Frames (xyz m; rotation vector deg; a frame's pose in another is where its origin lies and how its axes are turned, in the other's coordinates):
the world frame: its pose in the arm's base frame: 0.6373 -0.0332 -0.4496 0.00 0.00 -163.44
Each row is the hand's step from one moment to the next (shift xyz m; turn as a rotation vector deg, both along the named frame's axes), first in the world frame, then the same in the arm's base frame.
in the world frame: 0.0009 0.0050 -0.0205 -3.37 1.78 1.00
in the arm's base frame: 0.0006 -0.0050 -0.0205 3.74 -0.75 1.00
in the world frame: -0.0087 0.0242 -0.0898 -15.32 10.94 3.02
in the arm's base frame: 0.0152 -0.0207 -0.0898 17.80 -6.12 3.02
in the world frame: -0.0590 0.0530 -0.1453 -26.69 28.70 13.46
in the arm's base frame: 0.0717 -0.0340 -0.1453 33.76 -19.90 13.46
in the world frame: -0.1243 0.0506 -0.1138 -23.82 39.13 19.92
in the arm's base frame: 0.1336 -0.0131 -0.1138 33.98 -30.72 19.92
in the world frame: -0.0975 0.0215 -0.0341 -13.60 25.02 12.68
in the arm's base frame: 0.0996 0.0072 -0.0341 20.17 -20.11 12.68
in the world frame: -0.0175 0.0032 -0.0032 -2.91 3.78 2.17
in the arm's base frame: 0.0177 0.0019 -0.0032 3.87 -2.79 2.17
